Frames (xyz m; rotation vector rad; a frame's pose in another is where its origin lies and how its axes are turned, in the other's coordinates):
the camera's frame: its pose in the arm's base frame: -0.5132 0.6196 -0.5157 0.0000 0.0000 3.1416
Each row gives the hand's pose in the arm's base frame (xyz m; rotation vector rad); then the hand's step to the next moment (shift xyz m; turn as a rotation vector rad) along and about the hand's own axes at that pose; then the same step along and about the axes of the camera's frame.
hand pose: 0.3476 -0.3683 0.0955 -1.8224 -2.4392 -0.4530
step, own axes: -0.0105 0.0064 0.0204 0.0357 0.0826 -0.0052
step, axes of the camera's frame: -0.0117 0.0026 -0.0206 -0.0669 -0.0529 0.0291
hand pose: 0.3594 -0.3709 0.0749 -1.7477 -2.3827 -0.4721
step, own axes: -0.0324 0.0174 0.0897 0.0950 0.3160 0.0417
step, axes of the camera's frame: -0.0324 -0.0057 -0.0912 -0.2729 -0.1857 0.0410
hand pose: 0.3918 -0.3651 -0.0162 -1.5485 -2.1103 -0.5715
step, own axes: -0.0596 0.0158 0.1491 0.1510 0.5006 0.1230
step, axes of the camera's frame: -0.0132 -0.0446 -0.1545 -0.4255 -0.3273 0.0192
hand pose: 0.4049 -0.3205 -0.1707 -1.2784 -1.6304 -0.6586
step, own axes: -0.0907 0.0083 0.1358 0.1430 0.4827 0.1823
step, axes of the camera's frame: 0.0359 -0.0767 -0.1399 -0.3887 -0.3680 -0.0108
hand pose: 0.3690 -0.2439 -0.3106 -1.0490 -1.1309 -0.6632
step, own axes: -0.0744 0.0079 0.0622 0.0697 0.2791 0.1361
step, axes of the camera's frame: 0.0420 -0.0546 -0.0687 -0.2084 -0.2399 -0.0165
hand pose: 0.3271 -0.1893 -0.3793 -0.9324 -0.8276 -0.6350
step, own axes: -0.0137 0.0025 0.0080 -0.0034 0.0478 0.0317
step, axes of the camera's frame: 0.0081 -0.0098 -0.0098 -0.0246 -0.0503 -0.0128
